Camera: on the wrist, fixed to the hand. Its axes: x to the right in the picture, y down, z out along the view.
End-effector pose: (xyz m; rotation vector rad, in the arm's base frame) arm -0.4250 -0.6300 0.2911 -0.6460 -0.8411 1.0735
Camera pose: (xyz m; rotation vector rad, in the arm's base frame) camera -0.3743 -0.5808 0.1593 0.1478 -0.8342 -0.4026
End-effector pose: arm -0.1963 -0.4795 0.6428 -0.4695 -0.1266 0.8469
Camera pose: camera -0.2173 -0.4460 0.4986 -0.2085 -0.2575 -0.7617
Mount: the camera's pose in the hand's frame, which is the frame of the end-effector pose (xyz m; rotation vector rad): 0.0221 0.0981 -0.1107 0.0974 0.1563 -1.6137
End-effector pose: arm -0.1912 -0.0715 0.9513 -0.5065 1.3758 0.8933
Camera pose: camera -0.3376 -0.0934 0.9299 -1.3137 0.7104 -0.5397
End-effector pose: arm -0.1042 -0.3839 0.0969 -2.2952 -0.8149 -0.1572
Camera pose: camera -0.0162 -0.4996 0.1320 -0.9851 -2.2598 -0.9168
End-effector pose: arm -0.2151 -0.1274 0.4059 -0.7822 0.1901 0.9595
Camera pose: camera -0.2596 -0.1550 0.2658 -0.6479 -0.2628 -0.6327
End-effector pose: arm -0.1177 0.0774 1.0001 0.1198 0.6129 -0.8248
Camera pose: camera -0.0871 0.1665 0.8840 -0.2840 0.7637 -2.4180
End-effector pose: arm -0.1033 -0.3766 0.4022 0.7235 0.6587 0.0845
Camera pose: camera -0.1360 -0.2311 0.3913 0.1078 1.2326 -1.3857
